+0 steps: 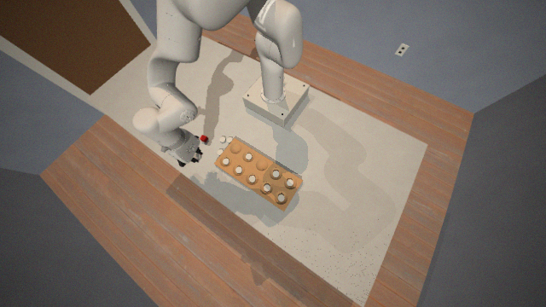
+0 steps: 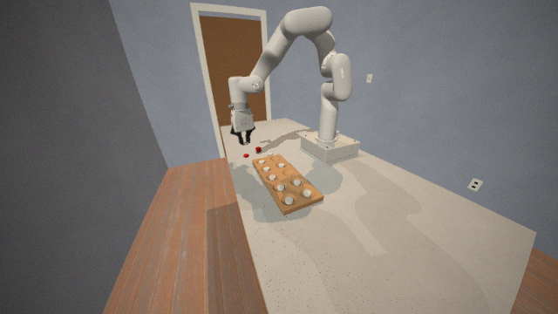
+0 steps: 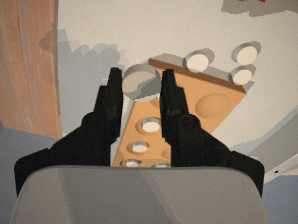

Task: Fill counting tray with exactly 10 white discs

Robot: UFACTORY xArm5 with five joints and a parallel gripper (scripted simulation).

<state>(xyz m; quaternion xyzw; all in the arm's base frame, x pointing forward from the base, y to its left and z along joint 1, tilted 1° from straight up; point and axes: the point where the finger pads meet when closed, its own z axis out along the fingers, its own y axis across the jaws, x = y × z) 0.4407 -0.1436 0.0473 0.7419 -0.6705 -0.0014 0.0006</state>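
Right now the wooden counting tray is 240 mm to the left of my hand, 110 mm below it and 60 mm behind it. The rest, counted from my hand: red disc 120 mm below, 60 mm to the right, 20 mm behind; then red cube 110 mm below, 100 mm behind, 80 mm to the right.
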